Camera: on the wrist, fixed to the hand. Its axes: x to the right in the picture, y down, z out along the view.
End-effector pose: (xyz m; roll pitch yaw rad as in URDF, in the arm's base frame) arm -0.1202 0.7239 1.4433 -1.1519 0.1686 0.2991
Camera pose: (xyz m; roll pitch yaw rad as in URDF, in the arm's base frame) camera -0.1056 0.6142 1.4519 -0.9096 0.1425 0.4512
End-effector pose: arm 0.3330 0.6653 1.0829 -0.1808 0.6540 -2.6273
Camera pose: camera 0.3601 0.7565 1.0257 0.0791 0.5146 -2.5529
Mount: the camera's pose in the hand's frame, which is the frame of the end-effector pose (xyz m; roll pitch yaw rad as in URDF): -0.0195 -0.0493 -0.0975 0.2158 -0.1474 0.0394
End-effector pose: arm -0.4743 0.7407 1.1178 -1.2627 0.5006 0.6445
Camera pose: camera -0.4165 0.6492 1.1424 -0.9620 0.4869 0.8171
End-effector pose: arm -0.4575 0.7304 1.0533 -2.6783 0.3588 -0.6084
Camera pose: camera -0.4407 0.7193 1.1624 -2.4448 0.5080 -0.5732
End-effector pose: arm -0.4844 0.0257 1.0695 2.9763 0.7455 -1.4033
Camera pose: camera -0.4131 -0.0083 1.1474 3.1231 0.8823 -1.5020
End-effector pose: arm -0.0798 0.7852 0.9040 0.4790 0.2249 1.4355
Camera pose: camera -0.0868 0.7424 0.8019 0.6927 0.0759 1.4023
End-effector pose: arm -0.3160 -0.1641 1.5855 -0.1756 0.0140 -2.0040
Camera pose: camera -0.3668 -0.1178 1.4984 0.0395 -0.1243 -1.9394
